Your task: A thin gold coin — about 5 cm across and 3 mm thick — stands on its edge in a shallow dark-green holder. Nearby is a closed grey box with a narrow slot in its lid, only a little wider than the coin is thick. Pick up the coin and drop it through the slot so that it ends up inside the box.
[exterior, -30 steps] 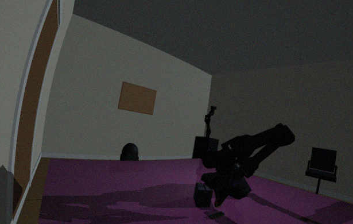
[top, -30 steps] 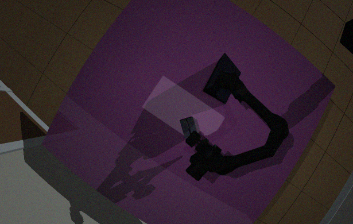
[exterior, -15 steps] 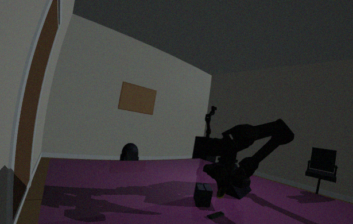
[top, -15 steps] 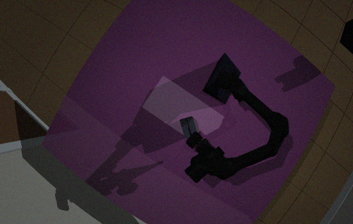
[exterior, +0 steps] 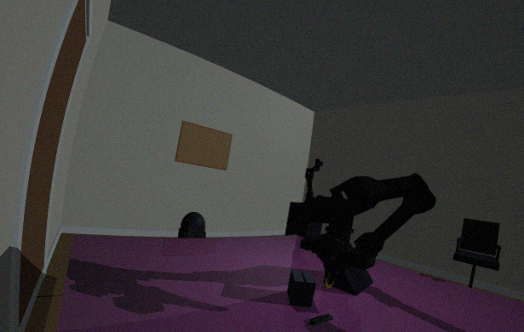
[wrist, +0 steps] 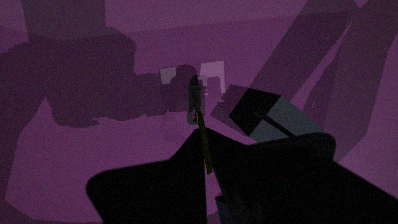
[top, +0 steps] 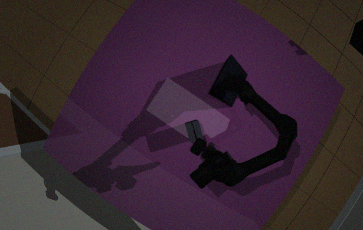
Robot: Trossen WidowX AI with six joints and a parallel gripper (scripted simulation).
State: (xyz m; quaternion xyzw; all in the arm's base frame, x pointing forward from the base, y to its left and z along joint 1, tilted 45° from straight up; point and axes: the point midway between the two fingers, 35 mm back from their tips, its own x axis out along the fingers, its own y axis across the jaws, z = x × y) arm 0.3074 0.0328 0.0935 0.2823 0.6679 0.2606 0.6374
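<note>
Right now the gold coin is 10 mm above my gripper tip.
</note>
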